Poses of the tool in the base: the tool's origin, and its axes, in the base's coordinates. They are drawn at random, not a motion.
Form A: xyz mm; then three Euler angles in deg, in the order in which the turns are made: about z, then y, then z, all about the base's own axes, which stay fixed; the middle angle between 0 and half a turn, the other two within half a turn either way.
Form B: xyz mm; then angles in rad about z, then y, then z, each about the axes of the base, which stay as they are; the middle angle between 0 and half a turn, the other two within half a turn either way. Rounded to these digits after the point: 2 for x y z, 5 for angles.
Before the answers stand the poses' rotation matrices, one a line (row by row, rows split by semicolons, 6 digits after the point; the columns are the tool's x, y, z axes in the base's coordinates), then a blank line. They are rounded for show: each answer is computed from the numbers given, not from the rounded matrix.
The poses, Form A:
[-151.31 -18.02 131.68 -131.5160 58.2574 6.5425]
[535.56 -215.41 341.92 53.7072 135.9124 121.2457]
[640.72 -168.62 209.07 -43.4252 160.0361 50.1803]
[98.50 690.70 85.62 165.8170 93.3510 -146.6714]
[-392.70 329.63 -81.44 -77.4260 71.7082 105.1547]
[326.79 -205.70 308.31 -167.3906 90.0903 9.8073]
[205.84 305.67 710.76 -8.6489 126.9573 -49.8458]
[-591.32 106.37 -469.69 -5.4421 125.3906 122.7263]
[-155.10 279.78 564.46 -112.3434 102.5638 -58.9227]
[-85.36 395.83 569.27 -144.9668 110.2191 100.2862]
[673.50 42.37 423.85 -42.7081 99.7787 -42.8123]
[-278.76 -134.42 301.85 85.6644 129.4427 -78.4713]
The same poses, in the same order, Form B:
-0.261131 0.466889 0.844882; -0.783627 -0.613628 0.096897; 0.563683 -0.636770 0.526104
-0.468560 -0.806353 -0.360896; -0.781569 0.187929 0.594838; -0.411827 0.560782 -0.718277
0.090834 -0.971568 0.218642; -0.964500 -0.031159 0.262238; -0.247970 -0.234700 -0.939908
0.087273 -0.544659 -0.834105; -0.235859 0.802195 -0.548501; 0.967860 0.244601 -0.058453
0.924211 -0.290212 -0.248216; 0.321107 0.238763 0.916451; -0.206700 -0.926698 0.313857
0.038700 0.165888 0.985385; -0.214851 -0.961678 0.170335; 0.975880 -0.218303 -0.001576
-0.498223 0.697319 0.515287; 0.357322 0.706616 -0.610749; -0.789997 -0.120166 -0.601220
0.391476 -0.807776 -0.440731; -0.433746 -0.584397 0.685817; -0.811548 -0.077316 -0.579147
-0.749483 -0.429449 0.503833; -0.548265 -0.023917 -0.835963; 0.371054 -0.902774 -0.217527
0.514292 0.841087 -0.167562; 0.380950 -0.048997 0.923296; 0.768362 -0.538677 -0.345611
-0.552501 0.414874 0.722926; -0.412747 0.617340 -0.669725; -0.724143 -0.668409 -0.169843
0.967422 0.200681 0.154343; 0.246346 -0.605598 -0.756680; -0.058382 0.770050 -0.635306

[-151.31 -18.02 131.68 -2.29539 1.01678 0.11419]
[535.56 -215.41 341.92 0.93737 2.37212 2.11614]
[640.72 -168.62 209.07 -0.75791 2.79316 0.87581]
[98.50 690.70 85.62 2.89405 1.62928 -2.55990]
[-392.70 329.63 -81.44 -1.35134 1.25154 1.83530]
[326.79 -205.70 308.31 -2.92152 1.57237 0.17117]
[205.84 305.67 710.76 -0.15095 2.21582 -0.86997]
[-591.32 106.37 -469.69 -0.09498 2.18848 2.14198]
[-155.10 279.78 564.46 -1.96076 1.79008 -1.02840]
[-85.36 395.83 569.27 -2.53015 1.92369 1.75032]
[673.50 42.37 423.85 -0.74540 1.74147 -0.74722]
[-278.76 -134.42 301.85 1.49513 2.25920 -1.36958]

